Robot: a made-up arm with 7 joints.
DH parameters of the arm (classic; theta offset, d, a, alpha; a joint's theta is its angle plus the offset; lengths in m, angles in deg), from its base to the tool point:
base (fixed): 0 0.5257 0.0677 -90
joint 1: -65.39 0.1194 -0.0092 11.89
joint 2: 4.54 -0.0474 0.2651 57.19
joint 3: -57.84 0.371 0.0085 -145
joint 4: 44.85 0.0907 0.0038 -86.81
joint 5: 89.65 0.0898 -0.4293 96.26
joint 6: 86.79 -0.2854 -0.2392 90
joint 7: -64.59 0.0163 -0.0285 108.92
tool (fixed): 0.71 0.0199 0 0
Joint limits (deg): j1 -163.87..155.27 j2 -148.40..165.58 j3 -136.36..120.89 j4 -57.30..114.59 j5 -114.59..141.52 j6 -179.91..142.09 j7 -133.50..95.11
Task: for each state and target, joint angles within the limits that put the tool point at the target. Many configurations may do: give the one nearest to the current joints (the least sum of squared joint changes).
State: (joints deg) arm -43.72 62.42 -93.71 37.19 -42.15 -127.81 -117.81
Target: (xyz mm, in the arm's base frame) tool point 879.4 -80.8 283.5
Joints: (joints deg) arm -9.51 93.79 -93.77 22.96 -2.40 -129.03 -115.84
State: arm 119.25 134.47 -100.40 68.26 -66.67 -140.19 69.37
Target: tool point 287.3 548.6 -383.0
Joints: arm 97.64 124.68 -119.57 91.78 -109.90 -129.18 72.52
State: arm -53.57 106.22 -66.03 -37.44 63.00 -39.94 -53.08
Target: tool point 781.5 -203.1 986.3
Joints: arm -50.96 109.98 -32.28 -57.30 82.81 -57.50 -40.10
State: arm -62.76 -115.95 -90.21 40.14 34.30 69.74 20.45
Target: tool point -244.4 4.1 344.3
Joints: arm -50.72 -103.31 -68.90 40.49 91.01 92.57 13.84
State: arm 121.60 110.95 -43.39 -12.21 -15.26 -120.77 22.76
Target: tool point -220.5 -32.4 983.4
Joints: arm 128.40 126.79 -36.63 -53.10 7.03 -156.33 20.20
